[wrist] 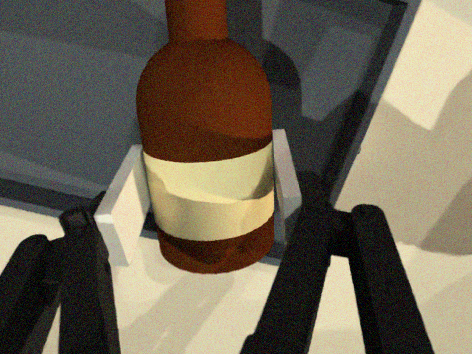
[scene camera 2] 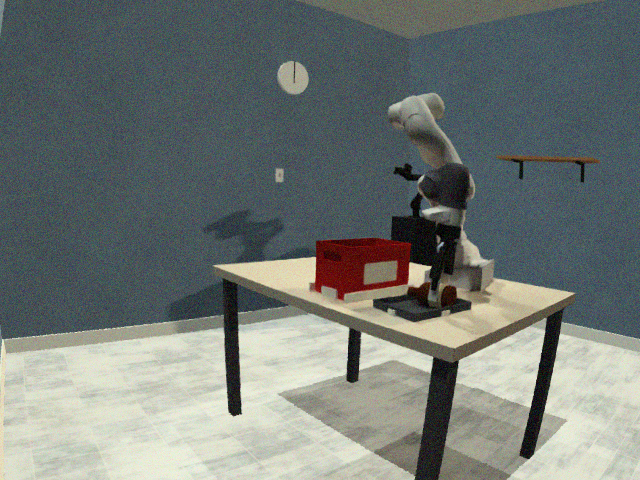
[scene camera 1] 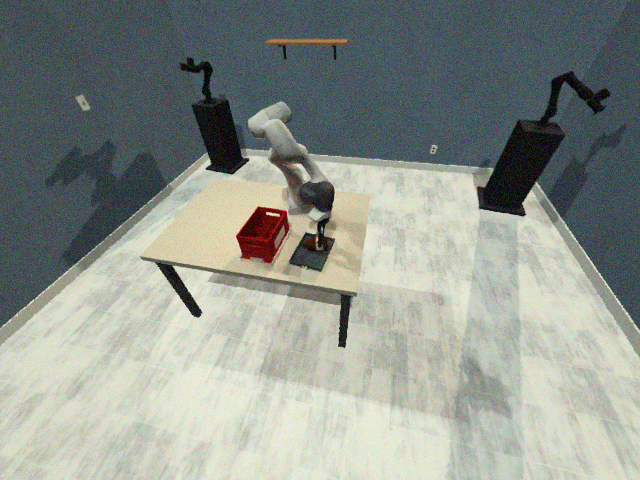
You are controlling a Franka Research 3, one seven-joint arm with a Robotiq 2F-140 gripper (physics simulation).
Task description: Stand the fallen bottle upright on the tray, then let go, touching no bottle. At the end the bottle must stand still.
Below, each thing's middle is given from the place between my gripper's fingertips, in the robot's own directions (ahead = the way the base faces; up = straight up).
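Labels:
There is the brown bottle (scene camera 2: 447, 295), and my gripper is 2 cm to the left of it, 1 cm short of it and 1 cm below it.

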